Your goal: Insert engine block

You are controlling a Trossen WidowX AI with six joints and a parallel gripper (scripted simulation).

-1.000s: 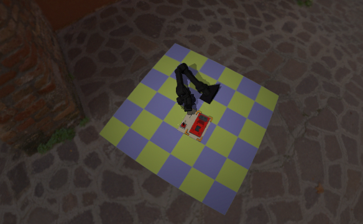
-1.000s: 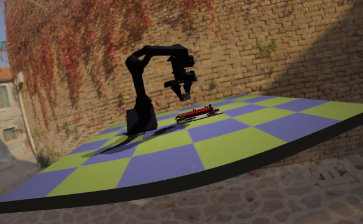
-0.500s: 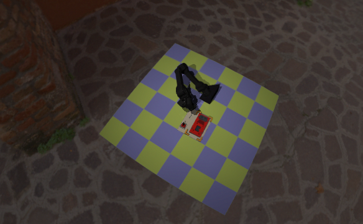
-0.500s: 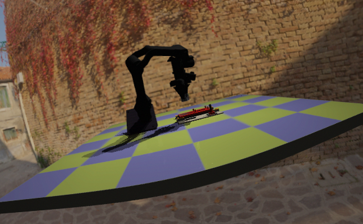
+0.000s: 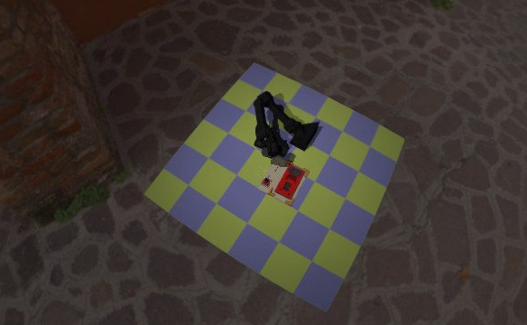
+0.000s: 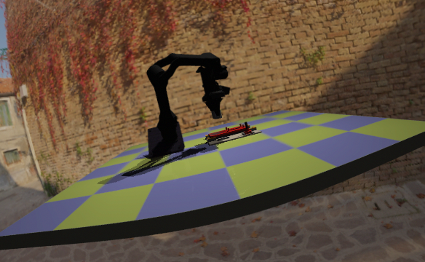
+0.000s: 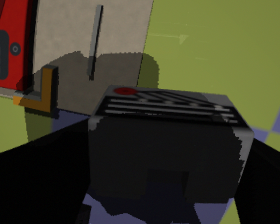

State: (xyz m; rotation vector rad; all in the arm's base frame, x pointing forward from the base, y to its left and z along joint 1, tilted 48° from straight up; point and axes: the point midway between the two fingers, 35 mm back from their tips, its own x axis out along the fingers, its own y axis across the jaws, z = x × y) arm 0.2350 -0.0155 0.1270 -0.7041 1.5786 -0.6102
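My gripper tip is 10 mm below the grey ribbed engine block. Round my gripper tip: beige base plate (140 mm to the left, 110 mm below, 80 mm ahead).
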